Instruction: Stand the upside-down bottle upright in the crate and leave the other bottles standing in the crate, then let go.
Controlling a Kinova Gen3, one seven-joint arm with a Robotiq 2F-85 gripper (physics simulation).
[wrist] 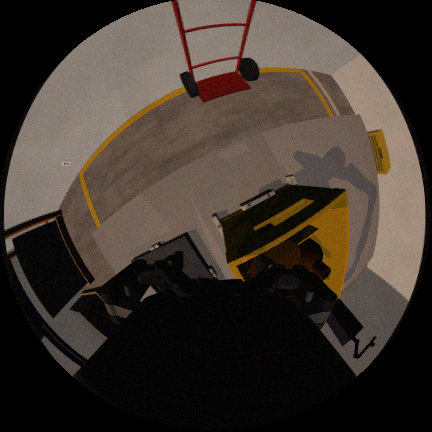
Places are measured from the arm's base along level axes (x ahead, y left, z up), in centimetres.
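Pixels of known places: gripper, fingertip midpoint: (219,261).
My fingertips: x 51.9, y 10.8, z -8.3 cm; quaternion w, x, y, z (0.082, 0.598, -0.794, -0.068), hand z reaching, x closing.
Note:
For each thing: its top centre in the pictures, then the offset to it from my fingertips. "pt": a spot on its surface instead. Level surfaces: height alone.
- yellow crate, surface spot: (341,225) pt dx -1.3, dy -19.6, dz +0.1 cm
- large brown rounded shape, top centre: (277,264) dx -2.9, dy -6.9, dz +0.2 cm
- brown bottle, top centre: (326,274) dx -10.1, dy -17.4, dz +0.1 cm
- dark grey flat case, top centre: (180,286) dx -15.0, dy +14.0, dz -13.6 cm
- pale table, surface height: dz -16.2 cm
The yellow crate (341,225) stands on the table to the right of centre, seen from above at a slant. Inside it, a large brown rounded shape (282,254) looks like the flat base of the upside-down bottle, partly hidden by the right finger. Another brown bottle (311,251) is beside it, with a neck showing toward the lower right. Other bottles cannot be told apart in the dark crate. My gripper (219,261) is open with nothing between its fingers. Its right finger overlaps the crate's near part in view, and its left finger is over the dark grey case.
A dark grey flat case (192,250) lies left of the crate on the pale table (165,200). A red hand truck (225,87) stands beyond the table. A yellow sign (380,152) is on the right wall. A black framed object (47,265) is at the left.

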